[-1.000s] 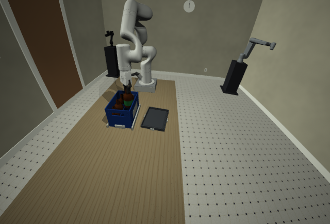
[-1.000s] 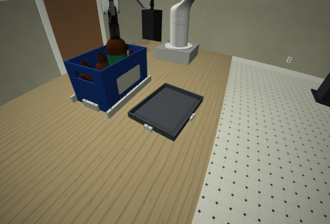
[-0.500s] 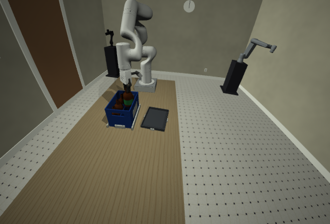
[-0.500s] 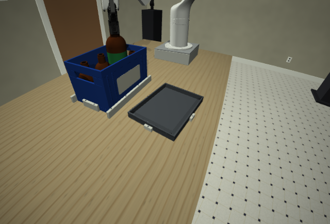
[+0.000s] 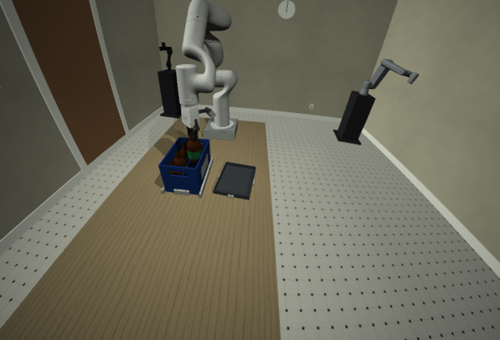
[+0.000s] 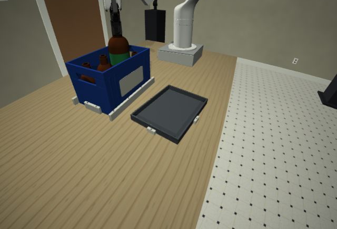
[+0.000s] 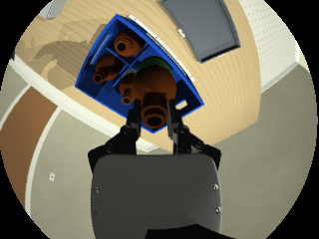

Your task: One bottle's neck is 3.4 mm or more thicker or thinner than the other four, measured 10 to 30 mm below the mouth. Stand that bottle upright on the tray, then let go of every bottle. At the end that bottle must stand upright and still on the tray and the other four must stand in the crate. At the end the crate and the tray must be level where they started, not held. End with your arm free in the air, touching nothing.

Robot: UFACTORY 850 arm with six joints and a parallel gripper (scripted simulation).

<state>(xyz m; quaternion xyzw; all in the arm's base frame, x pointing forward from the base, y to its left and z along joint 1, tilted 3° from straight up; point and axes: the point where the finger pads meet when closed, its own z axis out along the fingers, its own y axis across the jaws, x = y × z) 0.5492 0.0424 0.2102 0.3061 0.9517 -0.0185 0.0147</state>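
Right now my hand is 7 cm above the bottle. Also, from my hand: dark grey tray (3 cm behind, 22 cm to the left, 27 cm below); blue crate (1 cm ahead, 4 cm to the right, 19 cm below).
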